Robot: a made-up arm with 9 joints. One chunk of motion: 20 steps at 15 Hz.
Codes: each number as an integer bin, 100 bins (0 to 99) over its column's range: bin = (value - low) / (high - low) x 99, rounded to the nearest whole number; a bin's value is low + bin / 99 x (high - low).
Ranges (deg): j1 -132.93..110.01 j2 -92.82..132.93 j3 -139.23..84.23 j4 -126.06..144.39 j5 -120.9..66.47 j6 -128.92..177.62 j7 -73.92..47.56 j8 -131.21..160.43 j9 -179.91..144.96
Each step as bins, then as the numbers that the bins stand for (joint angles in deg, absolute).
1 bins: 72 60 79 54 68 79 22 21 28
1 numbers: 43.75 44.00 39.09 21.46 7.80 115.69 -46.92 -69.35 -88.03
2 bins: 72 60 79 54 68 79 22 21 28
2 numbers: 43.75 44.00 39.09 21.46 7.80 115.69 -46.92 -69.35 -88.03
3 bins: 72 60 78 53 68 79 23 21 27
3 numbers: 43.75 44.00 36.83 18.73 7.80 115.69 -45.70 -69.35 -91.31
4 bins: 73 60 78 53 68 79 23 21 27
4 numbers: 46.21 44.00 36.83 18.73 7.80 115.69 -45.70 -69.35 -91.31
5 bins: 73 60 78 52 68 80 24 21 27
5 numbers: 46.21 44.00 36.83 15.99 7.80 118.79 -44.47 -69.35 -91.31
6 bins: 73 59 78 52 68 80 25 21 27
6 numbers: 46.21 41.72 36.83 15.99 7.80 118.79 -43.24 -69.35 -91.31
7 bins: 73 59 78 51 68 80 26 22 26
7 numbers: 46.21 41.72 36.83 13.26 7.80 118.79 -42.02 -66.40 -94.59
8 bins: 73 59 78 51 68 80 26 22 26
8 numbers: 46.21 41.72 36.83 13.26 7.80 118.79 -42.02 -66.40 -94.59
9 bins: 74 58 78 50 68 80 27 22 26
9 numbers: 48.66 39.44 36.83 10.53 7.80 118.79 -40.79 -66.40 -94.59
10 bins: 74 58 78 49 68 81 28 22 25
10 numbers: 48.66 39.44 36.83 7.80 7.80 121.89 -39.56 -66.40 -97.87
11 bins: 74 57 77 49 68 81 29 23 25
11 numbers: 48.66 37.16 34.57 7.80 7.80 121.89 -38.33 -63.46 -97.87
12 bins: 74 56 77 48 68 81 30 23 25
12 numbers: 48.66 34.88 34.57 5.07 7.80 121.89 -37.11 -63.46 -97.87
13 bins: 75 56 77 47 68 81 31 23 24
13 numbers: 51.12 34.88 34.57 2.34 7.80 121.89 -35.88 -63.46 -101.15
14 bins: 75 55 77 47 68 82 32 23 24
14 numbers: 51.12 32.60 34.57 2.34 7.80 124.98 -34.65 -63.46 -101.15
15 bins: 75 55 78 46 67 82 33 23 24
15 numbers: 51.12 32.60 36.83 -0.40 5.91 124.98 -33.43 -63.46 -101.15
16 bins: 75 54 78 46 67 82 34 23 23
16 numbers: 51.12 30.32 36.83 -0.40 5.91 124.98 -32.20 -63.46 -104.44
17 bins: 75 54 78 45 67 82 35 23 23
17 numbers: 51.12 30.32 36.83 -3.13 5.91 124.98 -30.97 -63.46 -104.44
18 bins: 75 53 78 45 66 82 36 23 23
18 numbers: 51.12 28.04 36.83 -3.13 4.01 124.98 -29.75 -63.46 -104.44
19 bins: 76 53 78 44 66 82 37 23 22
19 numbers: 53.57 28.04 36.83 -5.86 4.01 124.98 -28.52 -63.46 -107.72
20 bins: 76 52 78 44 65 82 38 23 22
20 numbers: 53.57 25.76 36.83 -5.86 2.12 124.98 -27.29 -63.46 -107.72
